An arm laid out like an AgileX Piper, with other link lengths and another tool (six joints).
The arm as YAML. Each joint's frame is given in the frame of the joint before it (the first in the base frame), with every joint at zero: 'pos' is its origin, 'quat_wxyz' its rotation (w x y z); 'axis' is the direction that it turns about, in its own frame. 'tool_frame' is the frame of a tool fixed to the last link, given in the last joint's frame.
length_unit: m
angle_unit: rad
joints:
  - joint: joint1
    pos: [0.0, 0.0, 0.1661]
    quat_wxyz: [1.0, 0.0, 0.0, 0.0]
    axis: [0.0, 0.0, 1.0]
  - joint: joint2
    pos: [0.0, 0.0, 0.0]
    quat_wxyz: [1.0, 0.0, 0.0, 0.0]
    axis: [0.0, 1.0, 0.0]
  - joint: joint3
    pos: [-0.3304, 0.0, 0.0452]
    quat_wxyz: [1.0, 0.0, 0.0, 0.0]
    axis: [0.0, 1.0, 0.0]
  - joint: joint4
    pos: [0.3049, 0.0, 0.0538]
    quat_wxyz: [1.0, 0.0, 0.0, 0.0]
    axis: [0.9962, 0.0, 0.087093]
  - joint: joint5
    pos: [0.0, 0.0, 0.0]
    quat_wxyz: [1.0, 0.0, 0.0, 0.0]
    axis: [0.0, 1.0, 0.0]
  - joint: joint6
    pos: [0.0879, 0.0, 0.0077]
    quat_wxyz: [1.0, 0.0, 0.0, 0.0]
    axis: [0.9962, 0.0, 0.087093]
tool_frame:
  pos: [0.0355, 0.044, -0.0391]
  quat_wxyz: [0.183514, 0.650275, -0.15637, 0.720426]
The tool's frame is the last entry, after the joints.
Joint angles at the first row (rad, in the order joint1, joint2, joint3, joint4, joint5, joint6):
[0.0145 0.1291 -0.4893 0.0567 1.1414 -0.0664]
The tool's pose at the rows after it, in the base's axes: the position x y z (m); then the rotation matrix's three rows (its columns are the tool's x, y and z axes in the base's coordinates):
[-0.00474 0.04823 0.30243], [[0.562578 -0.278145 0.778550], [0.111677 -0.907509 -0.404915], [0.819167 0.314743 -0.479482]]
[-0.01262 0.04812 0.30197], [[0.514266 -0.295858 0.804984], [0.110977 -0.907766 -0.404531], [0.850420 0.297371 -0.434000]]
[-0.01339 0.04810 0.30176], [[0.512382 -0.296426 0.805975], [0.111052 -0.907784 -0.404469], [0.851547 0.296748 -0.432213]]
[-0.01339 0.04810 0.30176], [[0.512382 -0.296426 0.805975], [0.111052 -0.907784 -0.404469], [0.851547 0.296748 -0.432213]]
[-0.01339 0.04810 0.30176], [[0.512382 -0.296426 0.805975], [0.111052 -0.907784 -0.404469], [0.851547 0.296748 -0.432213]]
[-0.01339 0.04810 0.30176], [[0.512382 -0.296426 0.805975], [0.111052 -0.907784 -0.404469], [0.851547 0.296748 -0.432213]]
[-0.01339 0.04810 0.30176], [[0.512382 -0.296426 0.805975], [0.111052 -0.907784 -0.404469], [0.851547 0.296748 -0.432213]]
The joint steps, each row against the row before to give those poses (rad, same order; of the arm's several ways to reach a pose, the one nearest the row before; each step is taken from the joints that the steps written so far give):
[0.0000 -0.0834 0.0000 0.0000 -0.0016 -0.0001]
[-0.0001 -0.0578 0.0000 0.0000 0.0000 0.0000]
[0.0002 -0.0042 0.0000 -0.0001 0.0020 0.0001]
[0.0000 0.0000 0.0000 0.0000 0.0000 0.0000]
[0.0000 0.0000 0.0000 0.0000 0.0000 0.0000]
[0.0000 0.0000 0.0000 0.0000 0.0000 0.0000]
[0.0000 0.0000 0.0000 0.0000 0.0000 0.0000]

